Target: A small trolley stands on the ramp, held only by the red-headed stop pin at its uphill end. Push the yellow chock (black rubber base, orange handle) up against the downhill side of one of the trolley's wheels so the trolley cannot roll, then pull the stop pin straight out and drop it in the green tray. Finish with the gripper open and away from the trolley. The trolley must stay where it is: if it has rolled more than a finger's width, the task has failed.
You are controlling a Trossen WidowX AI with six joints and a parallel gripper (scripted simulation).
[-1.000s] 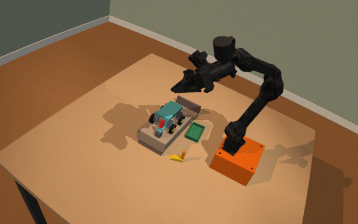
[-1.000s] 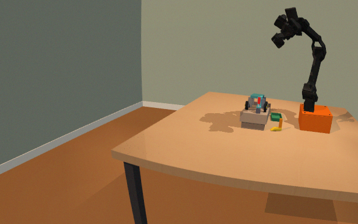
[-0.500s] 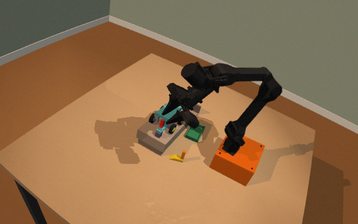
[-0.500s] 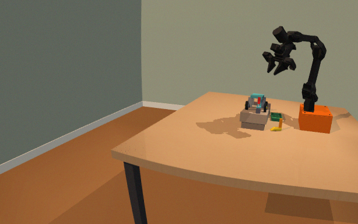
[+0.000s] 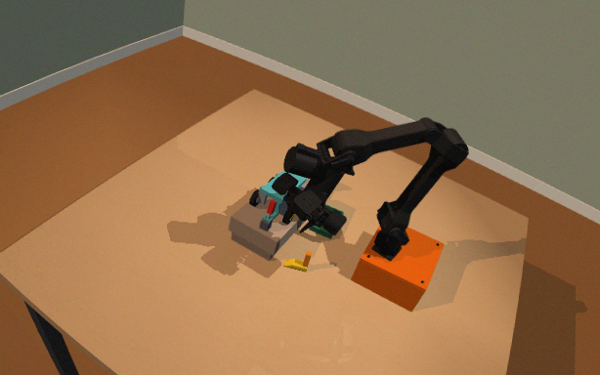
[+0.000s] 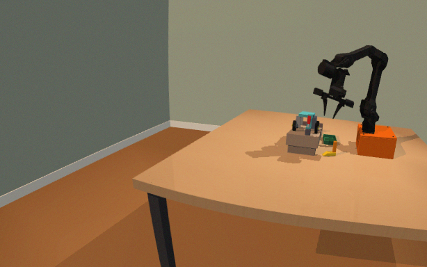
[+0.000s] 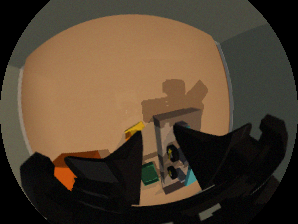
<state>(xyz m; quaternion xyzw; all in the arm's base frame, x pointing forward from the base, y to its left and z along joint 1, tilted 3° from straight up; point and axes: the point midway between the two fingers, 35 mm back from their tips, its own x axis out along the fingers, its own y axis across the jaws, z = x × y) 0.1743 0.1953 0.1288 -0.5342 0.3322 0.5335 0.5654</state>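
Now: gripper tip 160 mm above the yellow chock, 50 mm to the left of it and 10 mm past it. From my gripper tip the other things lie so: teal-topped trolley (140 mm ahead, 130 mm to the right, 70 mm below); red-headed stop pin (100 mm ahead, 60 mm below, 30 mm to the right); ramp block (140 mm to the right, 140 mm below, 140 mm ahead).
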